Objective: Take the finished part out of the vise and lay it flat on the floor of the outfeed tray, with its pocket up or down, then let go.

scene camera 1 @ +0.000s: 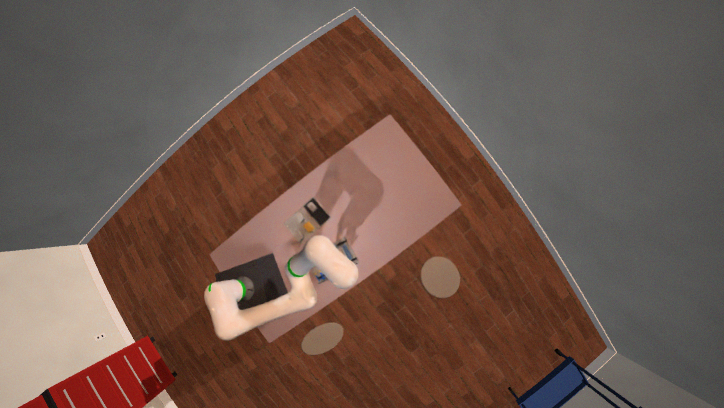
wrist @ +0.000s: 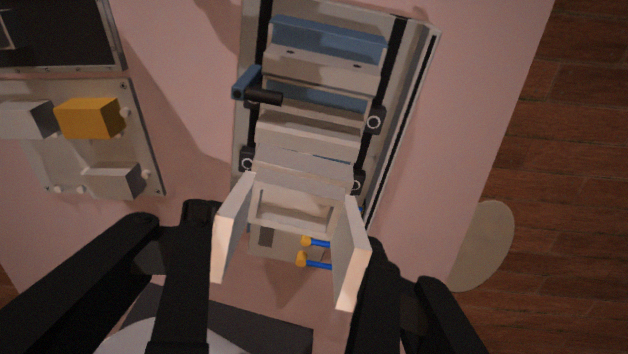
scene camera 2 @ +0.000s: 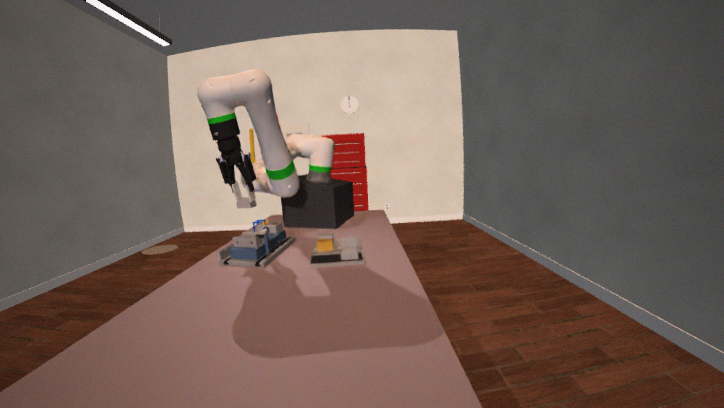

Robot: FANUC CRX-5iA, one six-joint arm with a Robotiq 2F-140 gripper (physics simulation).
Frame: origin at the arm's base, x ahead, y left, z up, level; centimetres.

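Seen in the pictures: gripper, between the fingertips: [wrist: 295,206] [scene camera 2: 246,200]; arm's base, origin of its link: [scene camera 1: 243,288] [scene camera 2: 318,181].
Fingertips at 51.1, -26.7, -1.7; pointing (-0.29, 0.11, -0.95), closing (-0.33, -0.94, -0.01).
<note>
Offsets run from my fingertips to a thing's middle, as dx, dy, dz. "spot": to the spot under its first point.
The finished part {+0.3, -0.1, -0.7} [scene camera 2: 246,202] [wrist: 305,183] is a light grey block with a rectangular pocket that shows in the wrist view. My gripper [scene camera 2: 244,196] [wrist: 295,206] is shut on it, pads at its two ends, and holds it up above the vise, clearly apart from it in scene camera 2. The vise {-5.7, +1.3, -17.4} [scene camera 1: 346,250] [scene camera 2: 248,251] [wrist: 322,75] has a blue body and grey jaws. The outfeed tray [scene camera 1: 319,214] [wrist: 60,40] has a dark floor and a metal rim; a light-edged rectangular shape shows inside it. The arm hides the gripper and part in scene camera 1.
A grey plate {-4.8, +32.5, -21.9} [wrist: 95,152] beside the tray carries a yellow block {-0.9, +27.8, -19.7} [scene camera 1: 308,226] [scene camera 2: 324,244] [wrist: 87,118] and grey blocks. A blue crank handle {spot: +3.5, +5.9, -14.3} [wrist: 247,82] sticks out beside the vise. Blue rods with yellow ends {spot: -13.9, +0.4, -11.4} [wrist: 320,243] stand near it. The dark pedestal [scene camera 2: 309,206] bears the arm.
</note>
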